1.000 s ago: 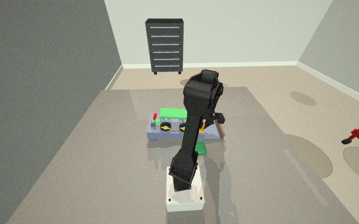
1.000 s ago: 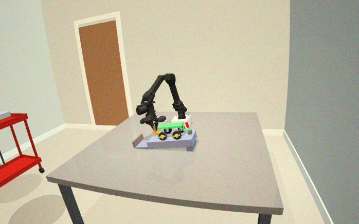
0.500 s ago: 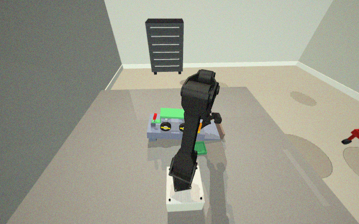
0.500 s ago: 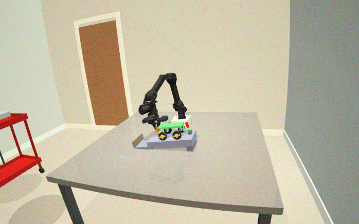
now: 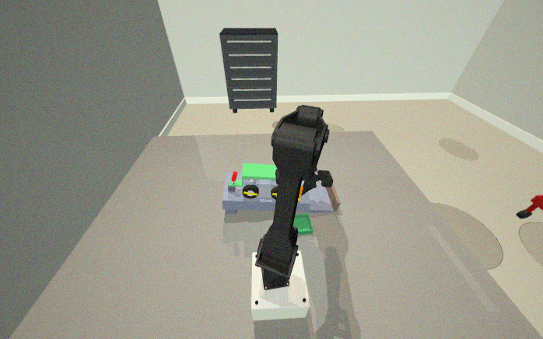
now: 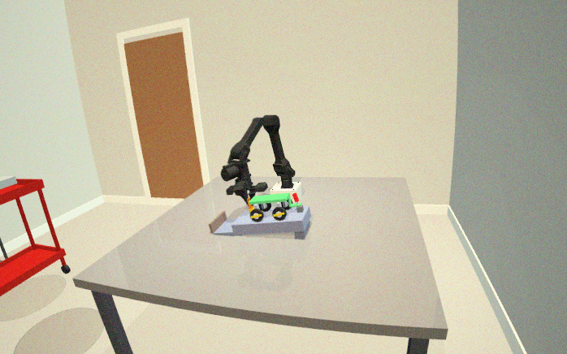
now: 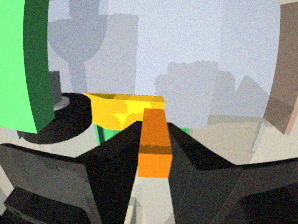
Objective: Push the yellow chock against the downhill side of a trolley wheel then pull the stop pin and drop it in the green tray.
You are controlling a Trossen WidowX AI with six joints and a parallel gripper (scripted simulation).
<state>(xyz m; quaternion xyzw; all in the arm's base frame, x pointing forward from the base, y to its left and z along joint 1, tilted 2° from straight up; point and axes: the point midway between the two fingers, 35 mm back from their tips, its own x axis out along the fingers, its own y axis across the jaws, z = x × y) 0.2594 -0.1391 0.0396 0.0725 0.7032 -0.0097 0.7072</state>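
The yellow chock is 2 cm to the left of my gripper tip. The rest, counted from my gripper tip: grey-blue ramp: 11 cm to the left, 7 cm ahead, 4 cm below; green tray: 10 cm below, 7 cm behind, 3 cm to the left; green-decked trolley: 11 cm to the left, 7 cm ahead, 2 cm above.
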